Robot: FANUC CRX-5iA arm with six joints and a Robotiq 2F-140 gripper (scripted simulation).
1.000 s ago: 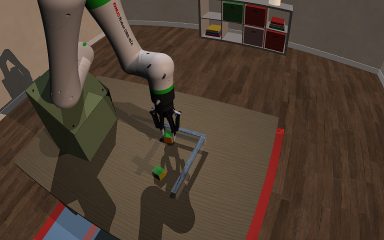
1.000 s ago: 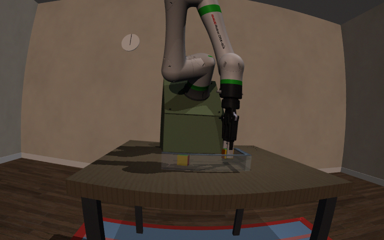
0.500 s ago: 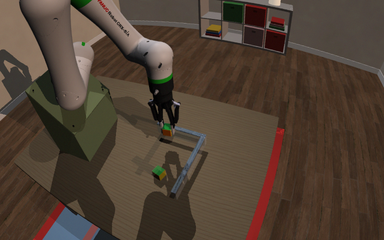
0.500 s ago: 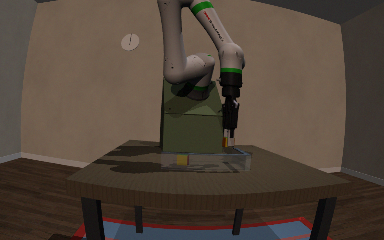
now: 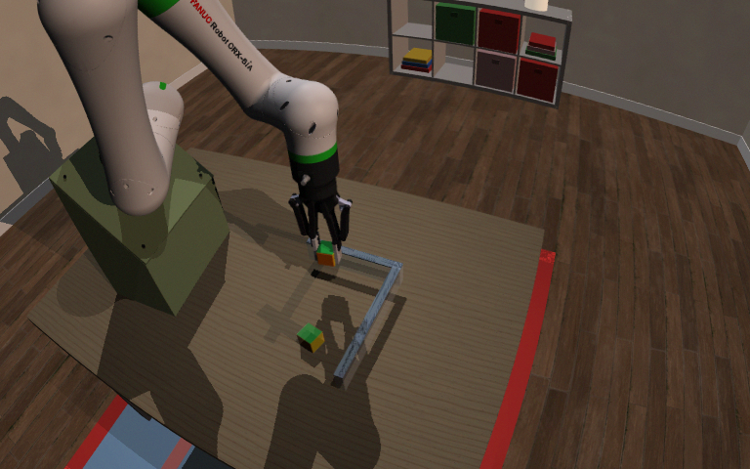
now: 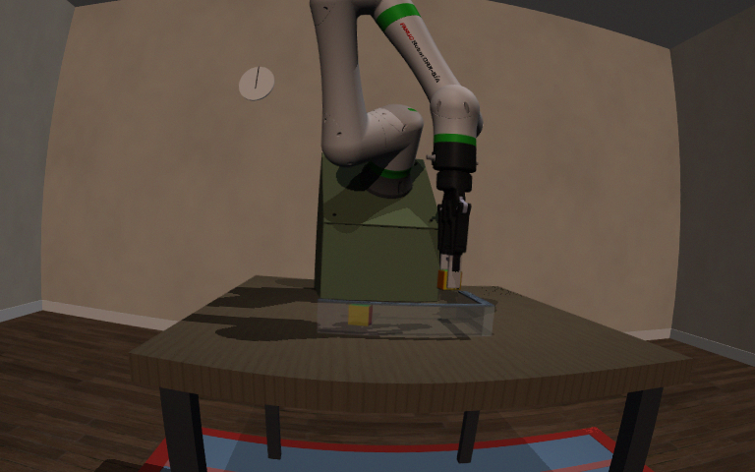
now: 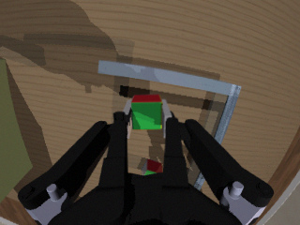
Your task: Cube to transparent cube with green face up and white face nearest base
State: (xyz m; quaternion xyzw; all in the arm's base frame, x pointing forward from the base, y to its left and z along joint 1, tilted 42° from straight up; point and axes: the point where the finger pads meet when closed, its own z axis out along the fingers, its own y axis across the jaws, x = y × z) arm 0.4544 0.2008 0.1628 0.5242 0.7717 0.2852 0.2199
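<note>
My gripper is now 90 mm short of the transparent target cube, 160 mm to the left of it and 90 mm above it. Round my hand: see-through wall (170 mm ahead, 50 mm to the right, 70 mm below).
</note>
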